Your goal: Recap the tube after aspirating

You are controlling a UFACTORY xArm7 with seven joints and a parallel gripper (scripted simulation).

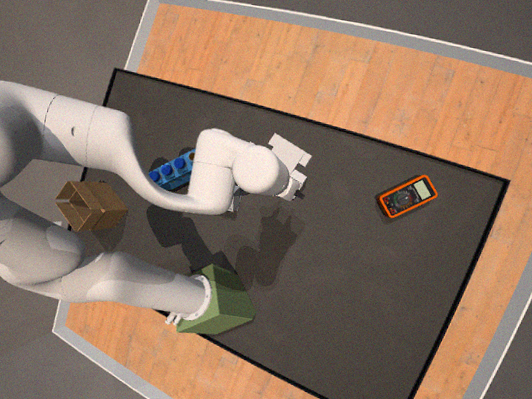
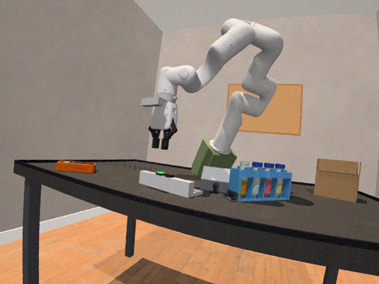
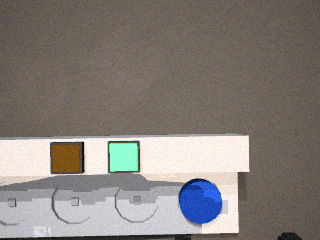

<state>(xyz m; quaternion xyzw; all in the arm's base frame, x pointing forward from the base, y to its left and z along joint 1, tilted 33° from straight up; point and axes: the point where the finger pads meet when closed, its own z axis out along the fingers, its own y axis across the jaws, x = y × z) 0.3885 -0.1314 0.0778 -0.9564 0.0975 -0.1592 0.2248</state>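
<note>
Now: the blue cap 140 mm below my hand. Round my hand: blue cycle key: 160 mm behind, 210 mm to the left, 80 mm below; then key housing: 130 mm behind, 190 mm to the left, 100 mm below; then green ready key: 150 mm behind, 170 mm to the left, 80 mm below.
</note>
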